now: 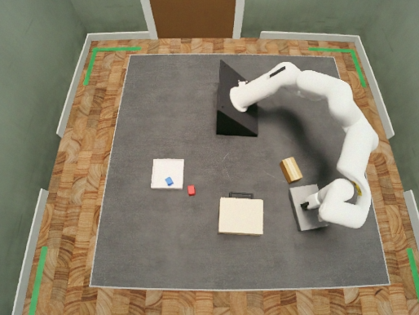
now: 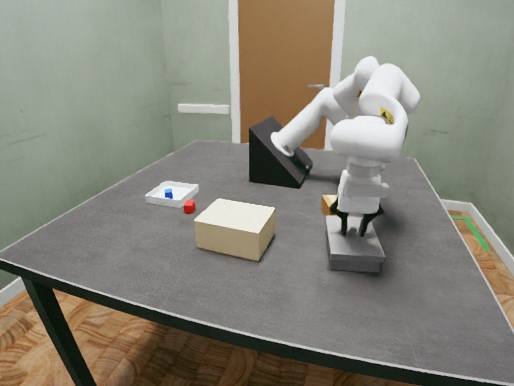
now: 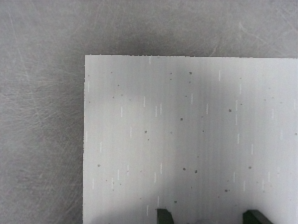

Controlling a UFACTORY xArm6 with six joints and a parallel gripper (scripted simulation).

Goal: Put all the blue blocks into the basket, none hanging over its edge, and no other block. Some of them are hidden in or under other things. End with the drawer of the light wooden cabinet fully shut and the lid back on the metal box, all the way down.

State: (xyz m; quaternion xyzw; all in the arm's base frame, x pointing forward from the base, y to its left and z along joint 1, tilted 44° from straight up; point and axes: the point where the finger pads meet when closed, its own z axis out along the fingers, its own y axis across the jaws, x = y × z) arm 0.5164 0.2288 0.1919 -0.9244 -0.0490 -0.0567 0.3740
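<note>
Now: hand 2 cm above the flat lid. From my hand the other things lie so: grey metal box (5 cm below); then light wooden cabinet (3 cm ahead, 31 cm to the right, 3 cm below); then brown cardboard box (18 cm behind, 5 cm to the right, 4 cm below).
</note>
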